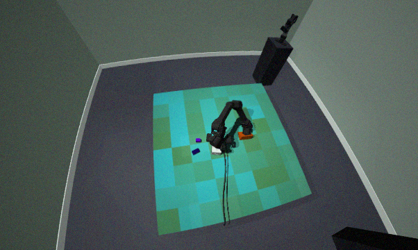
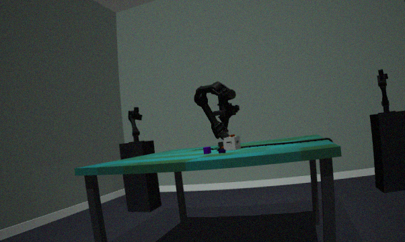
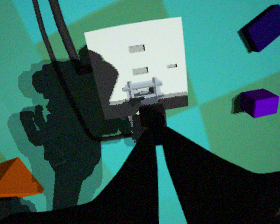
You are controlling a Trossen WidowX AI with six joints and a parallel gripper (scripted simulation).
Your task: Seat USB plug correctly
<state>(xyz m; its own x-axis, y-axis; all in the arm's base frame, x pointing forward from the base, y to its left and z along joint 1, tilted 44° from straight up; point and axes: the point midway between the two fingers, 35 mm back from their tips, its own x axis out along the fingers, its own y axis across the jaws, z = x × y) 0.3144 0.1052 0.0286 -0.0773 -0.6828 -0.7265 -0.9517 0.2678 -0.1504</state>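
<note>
My gripper tip is 20 mm above the dark USB plug. From my gripper tip the other things lie so: dark blue block 180 mm ahead, 130 mm below.
</note>
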